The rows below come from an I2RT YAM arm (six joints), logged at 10 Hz.
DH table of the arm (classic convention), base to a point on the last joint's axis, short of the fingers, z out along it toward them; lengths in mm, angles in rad. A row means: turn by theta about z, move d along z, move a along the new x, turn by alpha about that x. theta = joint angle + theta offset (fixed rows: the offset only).
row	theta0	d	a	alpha
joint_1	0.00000	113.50	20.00	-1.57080
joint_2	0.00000	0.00	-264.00	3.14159
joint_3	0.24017	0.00	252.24	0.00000
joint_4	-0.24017	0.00	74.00	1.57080
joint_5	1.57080	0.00	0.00	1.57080
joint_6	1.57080	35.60	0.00	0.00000
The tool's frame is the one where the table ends.
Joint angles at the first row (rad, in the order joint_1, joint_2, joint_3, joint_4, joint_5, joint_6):
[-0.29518, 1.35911, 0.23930, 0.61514, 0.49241, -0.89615]
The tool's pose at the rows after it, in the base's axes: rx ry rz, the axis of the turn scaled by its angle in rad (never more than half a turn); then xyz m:
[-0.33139 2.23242 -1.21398 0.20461 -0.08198 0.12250]
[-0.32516 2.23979 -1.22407 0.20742 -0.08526 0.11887]
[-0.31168 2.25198 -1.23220 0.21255 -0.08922 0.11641]
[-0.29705 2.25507 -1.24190 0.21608 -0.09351 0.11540]
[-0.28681 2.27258 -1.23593 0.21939 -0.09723 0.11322]
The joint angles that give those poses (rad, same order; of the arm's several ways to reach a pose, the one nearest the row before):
[-0.30350, 1.39561, 0.23986, 0.65032, 0.50048, -0.89736]
[-0.31331, 1.43764, 0.24749, 0.68261, 0.50363, -0.90198]
[-0.32186, 1.48027, 0.26865, 0.69673, 0.51077, -0.89912]
[-0.33418, 1.50906, 0.28430, 0.71258, 0.51275, -0.90045]
[-0.34477, 1.53551, 0.30271, 0.70553, 0.50937, -0.89299]

